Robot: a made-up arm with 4 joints.
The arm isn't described. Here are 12 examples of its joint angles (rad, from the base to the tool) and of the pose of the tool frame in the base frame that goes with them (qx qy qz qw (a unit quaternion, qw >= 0); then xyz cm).
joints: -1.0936 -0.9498 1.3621 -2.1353
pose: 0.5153 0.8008 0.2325 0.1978 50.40 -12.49 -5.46
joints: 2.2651 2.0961 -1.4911 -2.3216
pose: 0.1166 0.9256 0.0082 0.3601 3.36 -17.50 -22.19
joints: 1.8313 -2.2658 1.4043 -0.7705
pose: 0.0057 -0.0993 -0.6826 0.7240 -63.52 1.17 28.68
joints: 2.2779 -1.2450 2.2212 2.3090
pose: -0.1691 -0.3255 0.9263 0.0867 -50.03 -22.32 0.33
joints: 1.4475 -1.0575 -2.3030 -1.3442
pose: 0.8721 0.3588 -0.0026 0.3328 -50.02 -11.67 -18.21
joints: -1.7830 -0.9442 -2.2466 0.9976
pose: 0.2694 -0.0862 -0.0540 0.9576 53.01 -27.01 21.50
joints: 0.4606 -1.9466 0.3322 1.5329
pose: -0.5244 -0.5550 -0.6193 0.1830 -5.92 34.07 53.42
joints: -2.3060 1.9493 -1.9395 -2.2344
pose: -0.0982 0.4349 0.1875 0.8753 37.90 -7.35 14.83
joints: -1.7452 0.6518 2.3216 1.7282
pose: 0.4454 -0.7839 -0.3806 0.2053 3.85 -9.71 -16.71
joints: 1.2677 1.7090 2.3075 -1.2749
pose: 0.0638 0.3587 0.9311 0.0196 -18.61 28.79 26.51
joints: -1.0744 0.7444 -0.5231 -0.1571
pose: 0.2728 0.2328 -0.1894 0.9140 40.99 -48.30 28.03
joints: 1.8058 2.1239 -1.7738 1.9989
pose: -0.8722 -0.4774 -0.0966 0.0455 -12.79 6.46 -21.76
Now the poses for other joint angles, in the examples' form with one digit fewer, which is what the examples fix.
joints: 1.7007 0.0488 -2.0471 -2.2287
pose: 0.846 0.442 0.270 0.128 -32.9 -12.1 -26.3
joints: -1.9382 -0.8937 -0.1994 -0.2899
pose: -0.106 0.712 0.459 0.521 66.0 10.0 -32.1
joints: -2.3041 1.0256 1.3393 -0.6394
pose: -0.678 -0.665 0.284 0.134 -15.8 -8.3 -26.6
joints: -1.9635 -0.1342 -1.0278 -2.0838
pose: 0.386 0.231 0.803 0.392 68.6 -8.1 -4.3
